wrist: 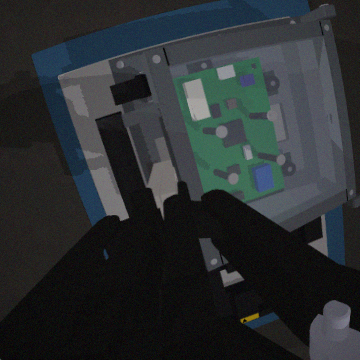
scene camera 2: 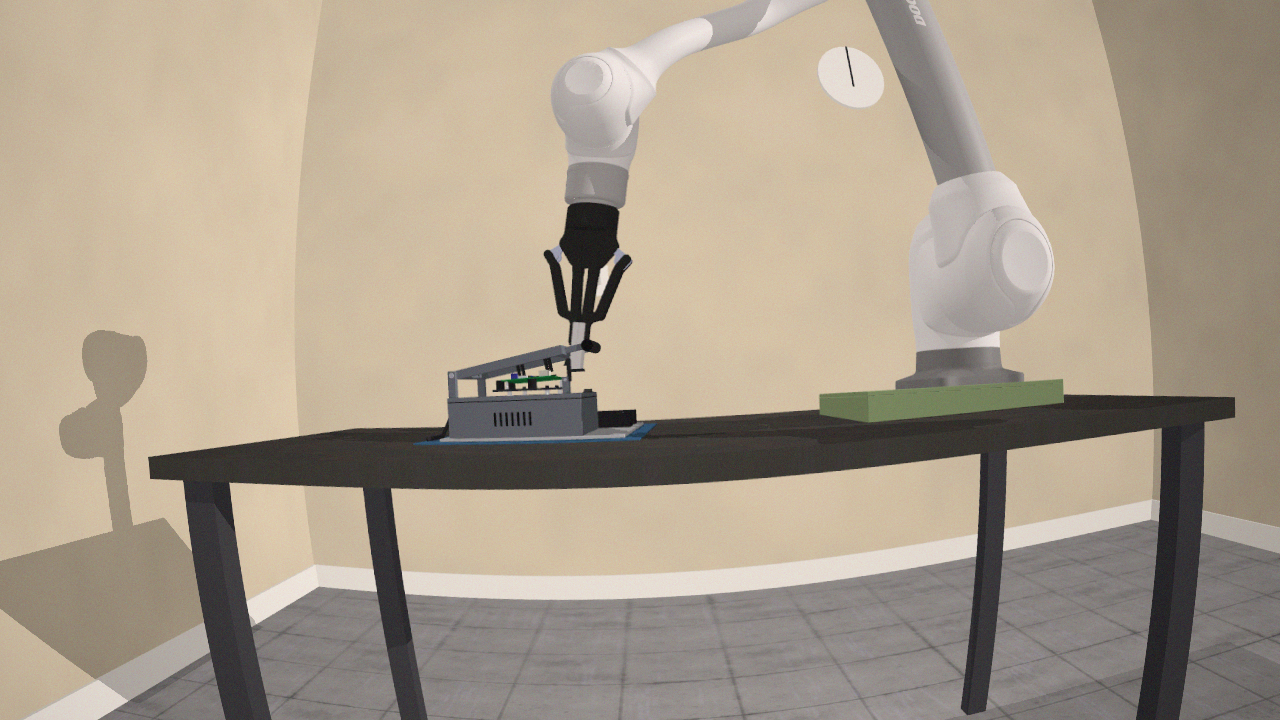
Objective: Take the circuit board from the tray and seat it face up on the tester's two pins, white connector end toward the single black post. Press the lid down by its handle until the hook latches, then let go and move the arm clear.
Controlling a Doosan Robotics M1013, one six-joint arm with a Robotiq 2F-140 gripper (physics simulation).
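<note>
The green circuit board (scene camera 2: 532, 379) (wrist: 205, 145) lies face up inside the grey tester (scene camera 2: 523, 416), under the lid (scene camera 2: 510, 362) (wrist: 182, 145). In the wrist view its white connector end faces the fingers' side. The lid is tilted, its handle end higher than its hinge end, and the board shows below it. The black handle knob (scene camera 2: 590, 346) is right beside the fingers. My gripper (scene camera 2: 578, 364) (wrist: 168, 177) is shut and points down at the lid's handle end, its tips slightly lower than the knob. Whether they touch the lid is unclear. The pins and hook cannot be made out.
The tester stands on a pale base plate (wrist: 80, 105) over a blue mat (scene camera 2: 646, 431) (wrist: 50, 70), on the dark table (scene camera 2: 742, 438). A black block (scene camera 2: 617, 417) sits beside the tester. A long green box (scene camera 2: 948, 402) lies in front of the robot's base.
</note>
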